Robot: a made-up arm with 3 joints. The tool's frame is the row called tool.
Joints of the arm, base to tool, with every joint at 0 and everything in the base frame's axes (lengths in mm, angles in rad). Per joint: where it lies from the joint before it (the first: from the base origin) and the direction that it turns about. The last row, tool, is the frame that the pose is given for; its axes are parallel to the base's.
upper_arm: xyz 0 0 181.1 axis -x
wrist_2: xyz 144 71.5 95.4 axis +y
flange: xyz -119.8 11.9 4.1 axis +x
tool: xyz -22.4 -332 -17.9
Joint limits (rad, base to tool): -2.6..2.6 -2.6..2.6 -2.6..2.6
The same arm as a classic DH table. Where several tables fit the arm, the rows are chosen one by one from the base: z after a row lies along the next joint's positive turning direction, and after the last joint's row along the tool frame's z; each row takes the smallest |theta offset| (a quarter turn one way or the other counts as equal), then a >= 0, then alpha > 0; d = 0 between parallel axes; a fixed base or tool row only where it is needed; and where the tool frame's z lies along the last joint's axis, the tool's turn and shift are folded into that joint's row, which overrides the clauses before.
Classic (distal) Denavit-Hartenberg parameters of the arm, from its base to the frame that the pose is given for. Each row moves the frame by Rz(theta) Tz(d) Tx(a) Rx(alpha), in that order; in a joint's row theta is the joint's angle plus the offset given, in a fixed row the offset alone. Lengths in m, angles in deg.
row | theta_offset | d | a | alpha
base (fixed) | -90 | 0.1811 | 0 | 90
upper_arm | 90 | -0.144 | 0.0954 | -90
wrist_2 | 0 | 0.0834 | 0.0041 | -90
flange | 90 | -0.1422 | 0.332 | 90
tool (fixed) | 90 | -0.0179 | 0 | 0
Joint limits (deg, base to tool): -148.97..148.97 -148.97..148.97 -148.97..148.97

